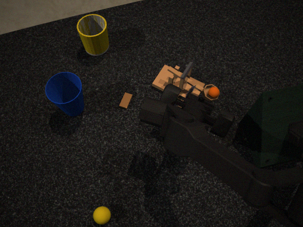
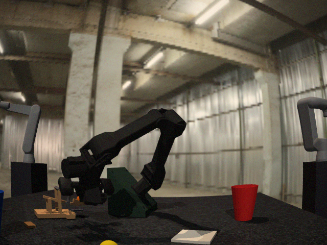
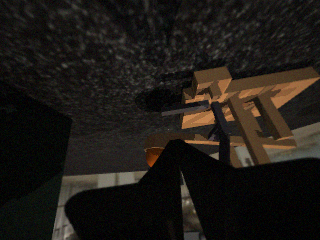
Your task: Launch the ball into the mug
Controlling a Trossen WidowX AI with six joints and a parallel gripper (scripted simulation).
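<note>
The orange ball is 50 mm behind my gripper tip and 20 mm to the right of it. Round my gripper tip: small wooden block (200 mm ahead, 80 mm to the right, 60 mm below); blue cup (350 mm ahead, 100 mm to the right, 30 mm below); catapult (10 mm ahead, 60 mm to the right, 10 mm below).
</note>
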